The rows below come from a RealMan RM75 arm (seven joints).
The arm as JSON. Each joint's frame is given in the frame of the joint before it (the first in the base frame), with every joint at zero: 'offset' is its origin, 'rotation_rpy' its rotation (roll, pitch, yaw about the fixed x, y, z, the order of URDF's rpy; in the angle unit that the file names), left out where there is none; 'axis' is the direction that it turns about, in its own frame. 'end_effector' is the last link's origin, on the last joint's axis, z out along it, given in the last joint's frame.
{
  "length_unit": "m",
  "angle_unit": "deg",
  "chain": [
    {
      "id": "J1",
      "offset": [
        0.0,
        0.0,
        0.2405
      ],
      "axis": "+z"
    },
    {
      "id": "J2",
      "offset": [
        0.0,
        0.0,
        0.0
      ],
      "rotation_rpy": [
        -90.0,
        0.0,
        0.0
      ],
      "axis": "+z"
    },
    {
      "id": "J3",
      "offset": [
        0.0,
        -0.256,
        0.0
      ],
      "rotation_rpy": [
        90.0,
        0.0,
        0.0
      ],
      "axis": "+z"
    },
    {
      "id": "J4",
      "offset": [
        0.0,
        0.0,
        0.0
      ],
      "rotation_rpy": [
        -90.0,
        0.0,
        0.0
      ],
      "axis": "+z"
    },
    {
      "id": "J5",
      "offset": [
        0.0,
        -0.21,
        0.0
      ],
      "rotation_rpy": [
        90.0,
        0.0,
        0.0
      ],
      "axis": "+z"
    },
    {
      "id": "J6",
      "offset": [
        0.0,
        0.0,
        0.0
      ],
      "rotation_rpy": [
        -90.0,
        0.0,
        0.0
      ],
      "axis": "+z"
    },
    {
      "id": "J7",
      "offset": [
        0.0,
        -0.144,
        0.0
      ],
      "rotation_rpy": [
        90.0,
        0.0,
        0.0
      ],
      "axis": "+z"
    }
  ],
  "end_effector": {
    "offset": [
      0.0,
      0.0,
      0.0
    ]
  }
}
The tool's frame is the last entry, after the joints.
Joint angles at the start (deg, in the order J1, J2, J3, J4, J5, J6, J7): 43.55, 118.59, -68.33, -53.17, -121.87, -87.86, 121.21
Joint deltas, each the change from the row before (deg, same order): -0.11, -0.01, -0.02, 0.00, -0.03, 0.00, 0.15; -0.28, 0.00, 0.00, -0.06, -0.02, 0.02, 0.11; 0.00, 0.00, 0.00, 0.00, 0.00, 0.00, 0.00; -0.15, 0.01, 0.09, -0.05, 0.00, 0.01, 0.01; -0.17, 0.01, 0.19, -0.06, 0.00, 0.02, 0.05; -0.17, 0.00, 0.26, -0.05, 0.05, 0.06, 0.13; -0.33, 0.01, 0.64, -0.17, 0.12, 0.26, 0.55; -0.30, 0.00, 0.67, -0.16, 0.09, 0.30, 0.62; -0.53, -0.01, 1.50, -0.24, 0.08, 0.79, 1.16; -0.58, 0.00, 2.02, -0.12, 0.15, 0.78, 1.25; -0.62, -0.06, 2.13, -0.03, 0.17, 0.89, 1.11; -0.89, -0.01, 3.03, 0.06, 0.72, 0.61, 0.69; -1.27, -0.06, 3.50, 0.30, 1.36, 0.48, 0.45; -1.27, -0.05, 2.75, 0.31, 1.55, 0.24, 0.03
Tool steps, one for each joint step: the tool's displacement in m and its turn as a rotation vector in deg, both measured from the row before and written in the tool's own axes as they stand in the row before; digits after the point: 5 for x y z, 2 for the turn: 0.00084, -0.00015, -0.00006, 0.03, 0.04, 0.25; 0.00172, -0.00030, -0.00023, 0.07, -0.02, 0.34; 0.00000, 0.00000, 0.00000, 0.00, 0.00, 0.00; 0.00075, -0.00024, -0.00032, 0.05, -0.10, 0.16; 0.00075, -0.00043, -0.00060, 0.10, -0.20, 0.25; 0.00058, -0.00062, -0.00082, 0.13, -0.31, 0.38; 0.00052, -0.00162, -0.00204, 0.42, -0.84, 1.03; 0.00033, -0.00185, -0.00218, 0.48, -0.86, 1.09; 0.00031, -0.00457, -0.00474, 1.18, -1.85, 2.17; 0.00042, -0.00556, -0.00595, 1.20, -2.31, 2.67; 0.00057, -0.00653, -0.00666, 1.32, -2.45, 2.69; 0.00108, -0.00733, -0.00907, 0.97, -3.46, 3.10; 0.00259, -0.00857, -0.01132, 0.71, -4.20, 3.66; 0.00277, -0.00687, -0.00997, 0.31, -3.59, 2.86
